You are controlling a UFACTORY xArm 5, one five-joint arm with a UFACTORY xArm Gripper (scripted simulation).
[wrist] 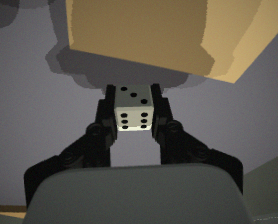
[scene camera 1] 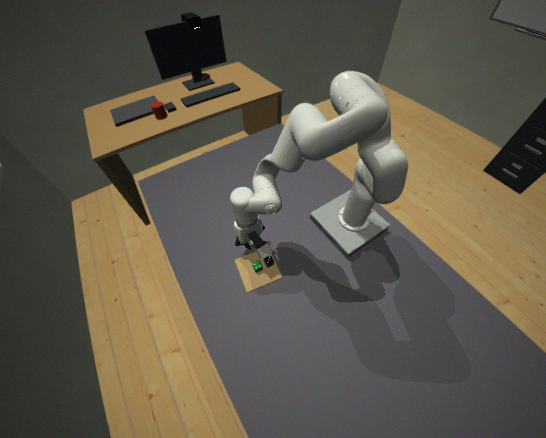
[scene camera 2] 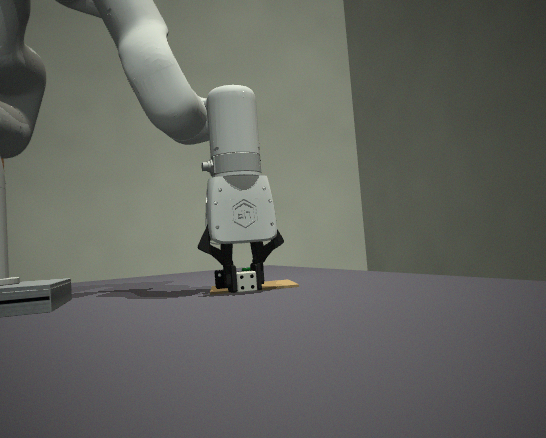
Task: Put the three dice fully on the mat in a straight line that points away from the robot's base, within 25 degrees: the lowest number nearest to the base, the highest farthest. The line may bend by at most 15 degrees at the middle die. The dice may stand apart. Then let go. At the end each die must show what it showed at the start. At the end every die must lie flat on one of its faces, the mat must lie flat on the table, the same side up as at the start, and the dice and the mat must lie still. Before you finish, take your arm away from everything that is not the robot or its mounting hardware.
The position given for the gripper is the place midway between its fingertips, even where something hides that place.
Observation:
In view: the gripper (scene camera 2: pixel 245 291) and a tan mat (scene camera 1: pixel 251 280).
The tan mat is seen too in the wrist view (wrist: pixel 222 47). The gripper is seen too in the wrist view (wrist: pixel 133 96) and in scene camera 1 (scene camera 1: pixel 252 244).

